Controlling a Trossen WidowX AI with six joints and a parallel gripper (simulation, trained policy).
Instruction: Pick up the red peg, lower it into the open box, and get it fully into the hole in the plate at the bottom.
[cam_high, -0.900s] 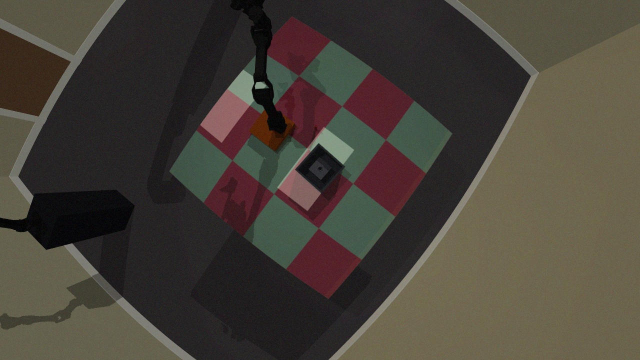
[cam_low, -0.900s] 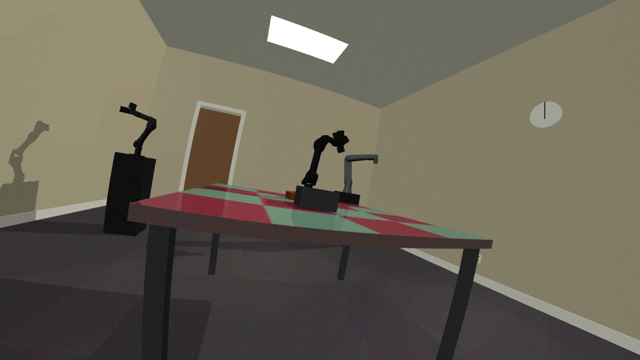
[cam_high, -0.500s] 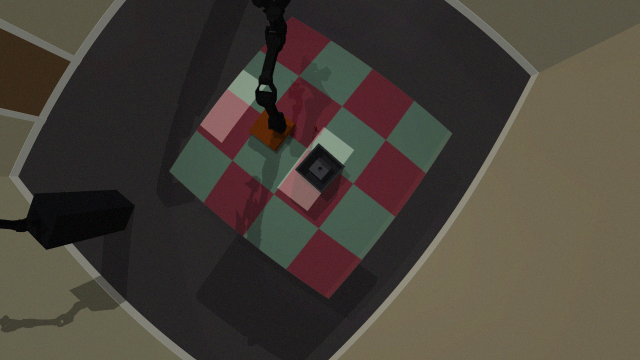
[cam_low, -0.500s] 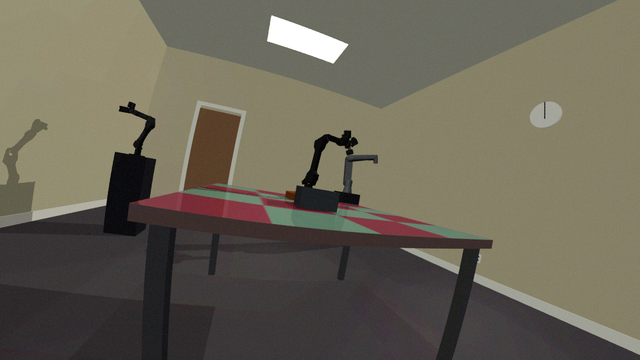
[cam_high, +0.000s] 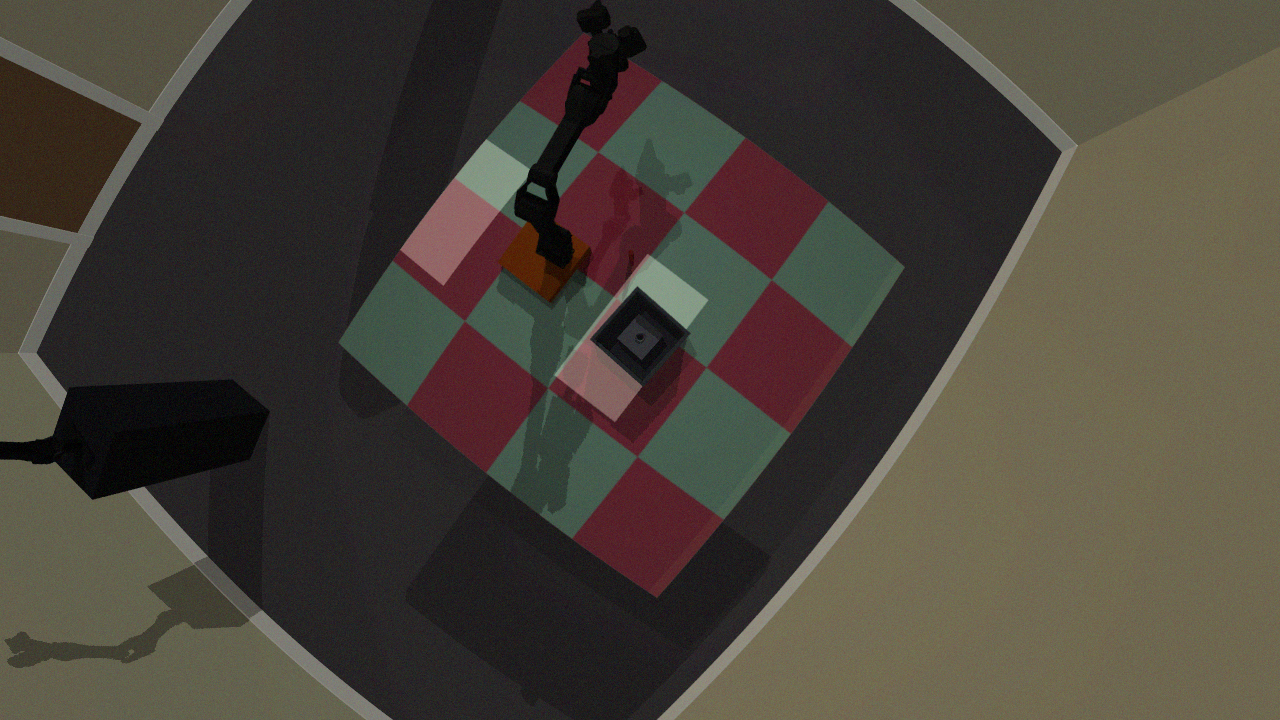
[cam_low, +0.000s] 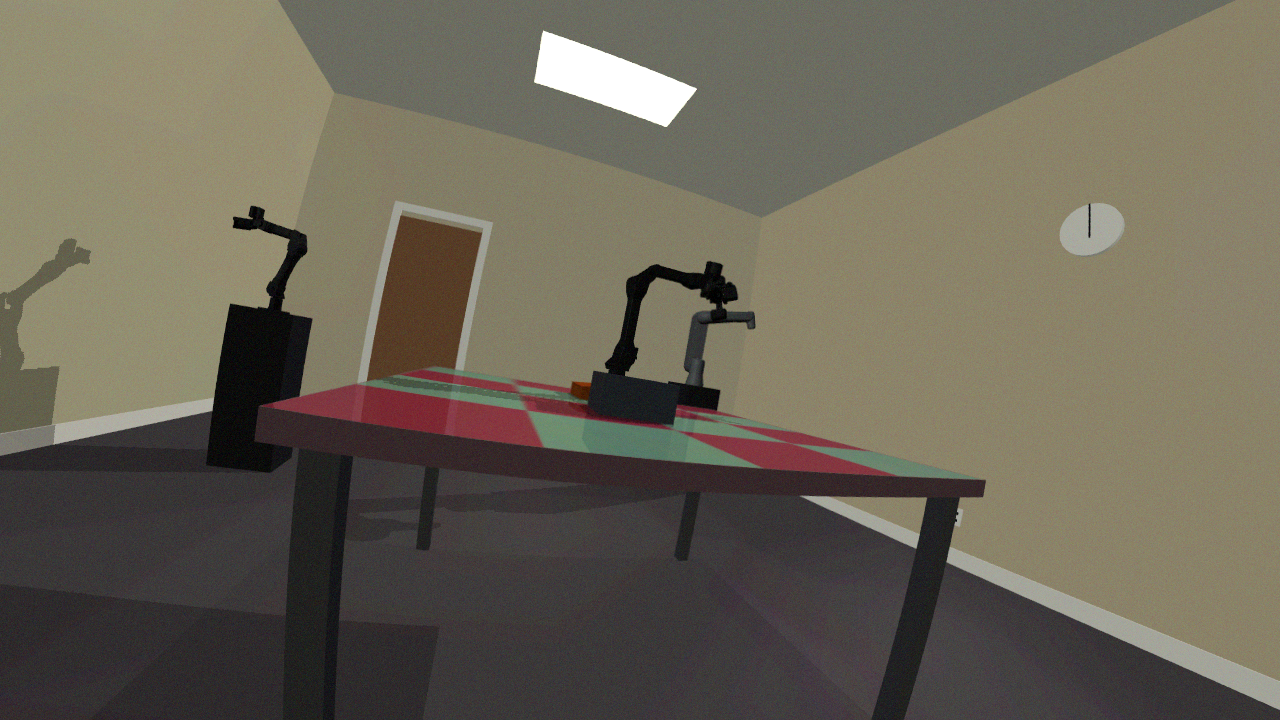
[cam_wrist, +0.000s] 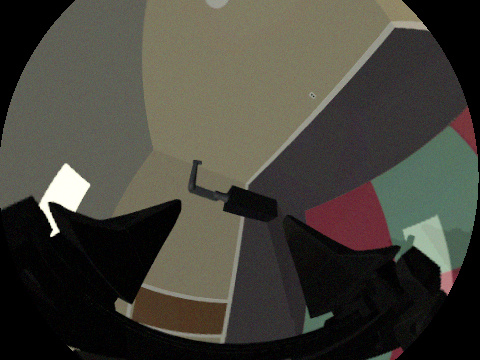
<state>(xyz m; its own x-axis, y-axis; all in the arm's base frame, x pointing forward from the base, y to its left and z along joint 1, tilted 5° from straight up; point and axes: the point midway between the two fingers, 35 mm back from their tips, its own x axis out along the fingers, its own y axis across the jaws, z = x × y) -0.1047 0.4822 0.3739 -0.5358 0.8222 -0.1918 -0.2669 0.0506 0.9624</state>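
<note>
Now: gripper tip 290 mm short of the red peg, 380 mm to the left of it and 420 mm above it. Round my gripper tip: grey plate (430 mm ahead, 560 mm to the right, 420 mm below); dark box (430 mm ahead, 560 mm to the right, 430 mm below).
</note>
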